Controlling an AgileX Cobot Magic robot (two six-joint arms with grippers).
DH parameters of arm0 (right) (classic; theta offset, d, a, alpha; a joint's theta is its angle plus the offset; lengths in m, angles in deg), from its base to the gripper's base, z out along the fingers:
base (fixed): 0 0 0 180
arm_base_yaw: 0 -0.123 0 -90
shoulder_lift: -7.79 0 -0.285 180
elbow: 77.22 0 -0.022 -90
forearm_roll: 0 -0.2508 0 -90
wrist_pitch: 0 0 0.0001 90
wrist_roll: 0 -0.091 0 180
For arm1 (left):
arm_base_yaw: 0 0.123 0 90
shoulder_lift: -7.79 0 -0.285 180
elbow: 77.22 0 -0.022 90
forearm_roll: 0 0.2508 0 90
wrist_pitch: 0 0 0.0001 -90
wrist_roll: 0 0.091 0 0
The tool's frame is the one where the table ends.
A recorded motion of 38 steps. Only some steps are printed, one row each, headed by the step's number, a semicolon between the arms.
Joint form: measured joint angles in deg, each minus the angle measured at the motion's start. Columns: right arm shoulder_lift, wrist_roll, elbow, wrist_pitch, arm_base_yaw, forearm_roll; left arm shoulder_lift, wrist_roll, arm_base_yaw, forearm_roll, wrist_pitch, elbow.
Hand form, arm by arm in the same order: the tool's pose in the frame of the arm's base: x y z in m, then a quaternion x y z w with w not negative. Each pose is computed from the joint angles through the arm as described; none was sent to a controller.
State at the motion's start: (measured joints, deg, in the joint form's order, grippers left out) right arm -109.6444 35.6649 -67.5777 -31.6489 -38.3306 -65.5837; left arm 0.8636 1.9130 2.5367 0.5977 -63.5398 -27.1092
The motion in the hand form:
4: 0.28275 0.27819 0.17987 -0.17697 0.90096 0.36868 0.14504; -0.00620 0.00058 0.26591 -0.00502 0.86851 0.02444 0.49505
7: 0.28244 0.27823 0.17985 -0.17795 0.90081 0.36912 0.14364; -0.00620 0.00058 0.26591 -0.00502 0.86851 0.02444 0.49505
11: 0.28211 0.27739 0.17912 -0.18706 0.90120 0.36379 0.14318; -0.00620 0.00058 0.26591 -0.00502 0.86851 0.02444 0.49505
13: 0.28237 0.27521 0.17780 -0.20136 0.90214 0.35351 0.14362; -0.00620 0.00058 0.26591 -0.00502 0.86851 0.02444 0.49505
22: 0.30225 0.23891 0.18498 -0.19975 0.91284 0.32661 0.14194; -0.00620 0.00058 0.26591 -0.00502 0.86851 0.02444 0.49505
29: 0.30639 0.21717 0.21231 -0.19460 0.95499 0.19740 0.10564; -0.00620 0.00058 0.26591 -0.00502 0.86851 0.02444 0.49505
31: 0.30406 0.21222 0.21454 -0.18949 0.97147 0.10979 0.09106; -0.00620 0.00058 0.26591 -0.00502 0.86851 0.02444 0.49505
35: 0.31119 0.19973 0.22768 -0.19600 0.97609 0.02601 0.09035; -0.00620 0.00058 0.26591 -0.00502 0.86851 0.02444 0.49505
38: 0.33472 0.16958 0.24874 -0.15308 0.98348 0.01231 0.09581; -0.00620 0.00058 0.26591 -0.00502 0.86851 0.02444 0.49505
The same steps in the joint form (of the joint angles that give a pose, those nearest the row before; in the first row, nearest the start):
4: 0.00 0.00 0.00 -0.29 0.15 0.00; 0.00 0.00 0.00 0.00 0.00 0.00
7: 0.00 0.00 0.00 -0.49 0.15 0.04; 0.00 0.00 0.00 0.00 0.00 0.00
11: 0.00 0.00 0.00 -0.73 0.20 1.27; 0.00 0.00 0.00 0.00 0.00 0.00
13: 0.00 -0.06 0.00 -1.00 0.40 3.45; 0.00 0.00 0.00 0.00 0.00 0.00
22: 1.64 -2.76 -0.21 -5.20 6.64 11.13; 0.00 0.00 0.00 0.00 0.00 0.00
29: 4.59 -29.97 -6.18 -14.80 7.07 41.77; 0.00 0.00 0.00 0.00 0.00 0.00
31: 4.59 -41.41 -8.04 -19.79 5.30 55.71; 0.00 0.00 0.00 0.00 0.00 0.00
35: 4.59 -46.44 -11.68 -26.80 5.38 66.80; 0.00 0.00 0.00 0.00 0.00 0.00
38: 4.53 -46.24 -16.66 -31.61 10.94 67.98; 0.00 0.00 0.00 0.00 0.00 0.00

